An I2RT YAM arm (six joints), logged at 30 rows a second.
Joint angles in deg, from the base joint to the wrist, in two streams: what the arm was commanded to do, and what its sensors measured. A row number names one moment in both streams.
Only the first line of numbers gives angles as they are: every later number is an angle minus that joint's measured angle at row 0.
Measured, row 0:
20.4 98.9 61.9 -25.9 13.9 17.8
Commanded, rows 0 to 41:
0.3 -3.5 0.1 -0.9 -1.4 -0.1
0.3 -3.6 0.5 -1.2 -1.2 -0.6
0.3 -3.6 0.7 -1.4 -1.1 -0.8
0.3 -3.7 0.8 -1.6 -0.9 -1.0
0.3 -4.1 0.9 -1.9 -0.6 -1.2
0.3 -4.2 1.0 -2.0 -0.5 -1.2
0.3 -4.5 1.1 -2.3 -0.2 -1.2
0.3 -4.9 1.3 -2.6 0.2 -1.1
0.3 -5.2 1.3 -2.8 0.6 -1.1
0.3 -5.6 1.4 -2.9 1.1 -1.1
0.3 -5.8 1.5 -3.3 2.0 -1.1
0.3 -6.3 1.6 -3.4 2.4 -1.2
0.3 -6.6 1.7 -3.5 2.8 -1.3
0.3 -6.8 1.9 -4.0 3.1 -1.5
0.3 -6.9 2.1 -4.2 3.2 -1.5
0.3 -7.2 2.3 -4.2 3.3 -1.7
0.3 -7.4 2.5 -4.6 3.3 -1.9
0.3 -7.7 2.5 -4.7 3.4 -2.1
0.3 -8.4 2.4 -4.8 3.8 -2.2
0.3 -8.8 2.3 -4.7 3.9 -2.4
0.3 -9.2 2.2 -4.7 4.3 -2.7
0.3 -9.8 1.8 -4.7 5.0 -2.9
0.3 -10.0 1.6 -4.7 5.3 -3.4
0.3 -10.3 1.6 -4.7 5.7 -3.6
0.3 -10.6 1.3 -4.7 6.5 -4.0
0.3 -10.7 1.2 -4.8 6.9 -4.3
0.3 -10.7 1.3 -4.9 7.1 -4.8
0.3 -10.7 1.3 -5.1 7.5 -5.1
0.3 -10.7 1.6 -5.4 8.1 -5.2
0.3 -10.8 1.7 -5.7 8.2 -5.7
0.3 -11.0 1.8 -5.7 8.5 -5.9
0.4 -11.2 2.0 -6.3 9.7 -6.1
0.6 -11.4 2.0 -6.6 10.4 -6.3
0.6 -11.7 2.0 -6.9 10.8 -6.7
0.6 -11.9 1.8 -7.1 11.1 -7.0
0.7 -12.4 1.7 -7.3 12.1 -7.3
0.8 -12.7 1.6 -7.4 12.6 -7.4
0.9 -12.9 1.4 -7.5 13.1 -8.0
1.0 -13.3 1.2 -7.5 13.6 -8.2
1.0 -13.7 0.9 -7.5 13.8 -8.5
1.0 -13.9 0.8 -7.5 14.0 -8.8
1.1 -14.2 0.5 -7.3 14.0 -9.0
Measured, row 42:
0.6 -10.0 0.5 -7.1 11.0 -7.4
